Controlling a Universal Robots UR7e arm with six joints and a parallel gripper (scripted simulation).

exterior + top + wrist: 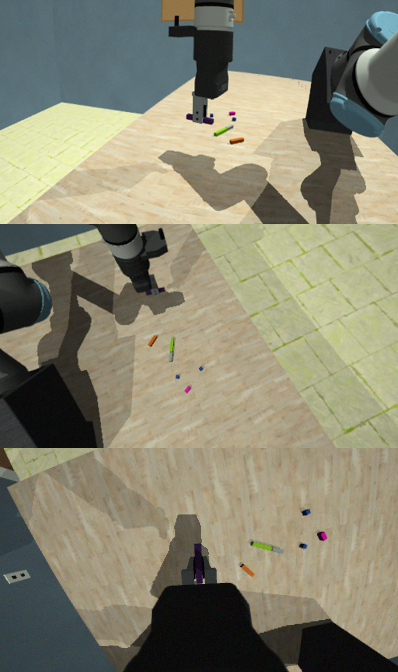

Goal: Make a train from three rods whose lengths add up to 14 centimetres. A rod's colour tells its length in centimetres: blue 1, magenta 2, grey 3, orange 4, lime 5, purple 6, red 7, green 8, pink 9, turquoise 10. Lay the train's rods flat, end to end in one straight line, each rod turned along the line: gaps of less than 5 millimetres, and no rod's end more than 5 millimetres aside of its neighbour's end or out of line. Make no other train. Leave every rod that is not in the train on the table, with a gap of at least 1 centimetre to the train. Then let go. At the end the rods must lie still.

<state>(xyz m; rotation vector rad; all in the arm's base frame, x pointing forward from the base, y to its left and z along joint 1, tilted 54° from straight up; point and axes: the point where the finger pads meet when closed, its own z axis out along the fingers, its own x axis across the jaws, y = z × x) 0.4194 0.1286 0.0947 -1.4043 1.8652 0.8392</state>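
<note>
The purple rod is 10 mm below my hand. From my hand the other things lie so: orange rod (110 mm to the right, 110 mm below, 80 mm behind); grey rod (190 mm to the right, 110 mm below, 50 mm behind); lime rod (150 mm to the right, 110 mm below, 30 mm behind).
</note>
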